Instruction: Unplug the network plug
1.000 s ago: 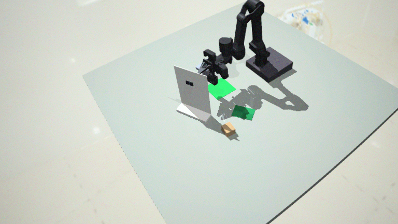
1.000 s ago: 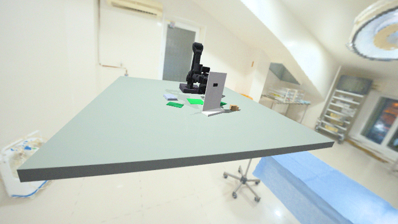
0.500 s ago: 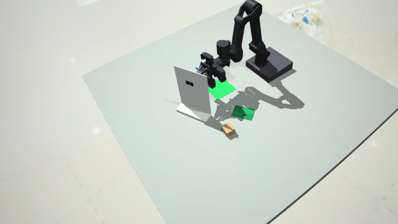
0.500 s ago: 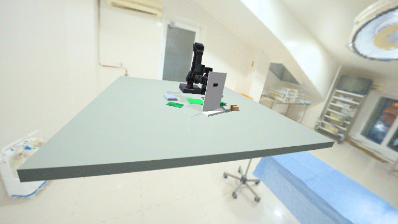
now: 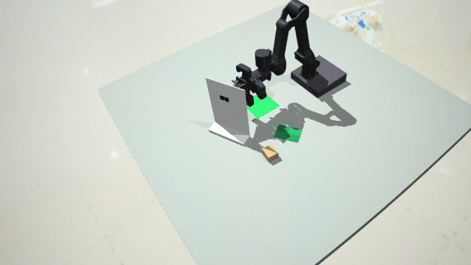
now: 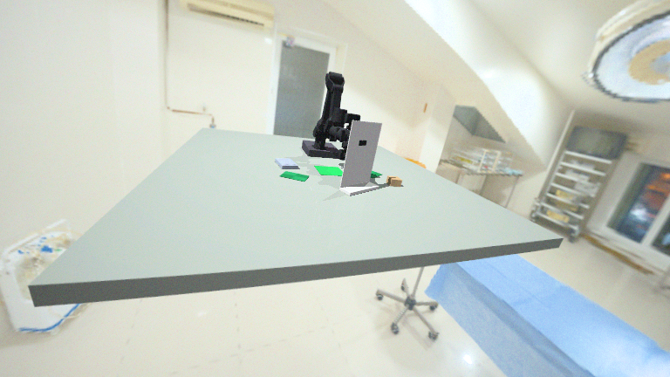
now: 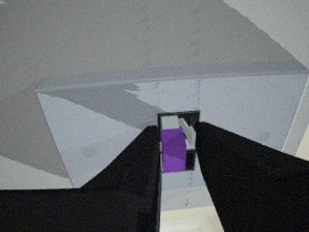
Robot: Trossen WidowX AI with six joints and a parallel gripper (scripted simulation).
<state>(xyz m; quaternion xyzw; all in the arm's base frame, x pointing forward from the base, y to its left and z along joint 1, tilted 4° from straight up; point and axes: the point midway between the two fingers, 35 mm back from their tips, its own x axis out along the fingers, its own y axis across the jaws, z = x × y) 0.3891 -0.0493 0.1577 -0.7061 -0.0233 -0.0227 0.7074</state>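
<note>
The green marked square lies 17 cm below my gripper tip, 17 cm behind it and 1 cm to the right of it. The rest, counted from my gripper tip: upright panel: 6 cm below, 3 cm ahead; then purple plug: right at my gripper tip.
</note>
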